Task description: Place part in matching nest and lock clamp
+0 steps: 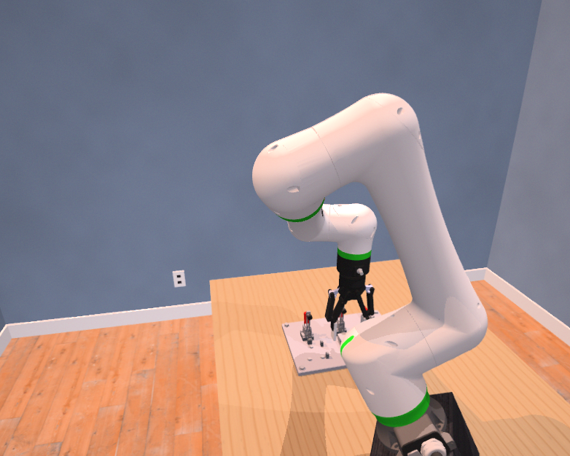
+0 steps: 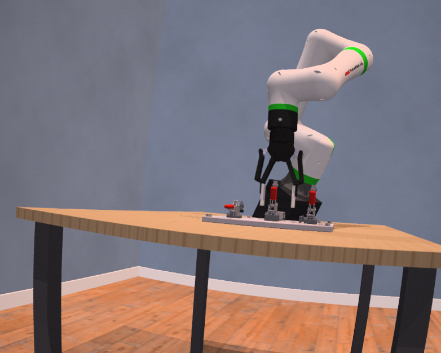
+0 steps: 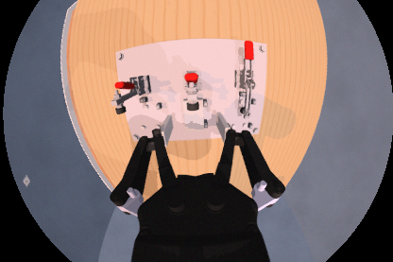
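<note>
My hand is 5 cm above the pale grey part. From my hand the other things lie so: grey fixture plate (7 cm below, 4 cm ahead, 1 cm to the left).
</note>
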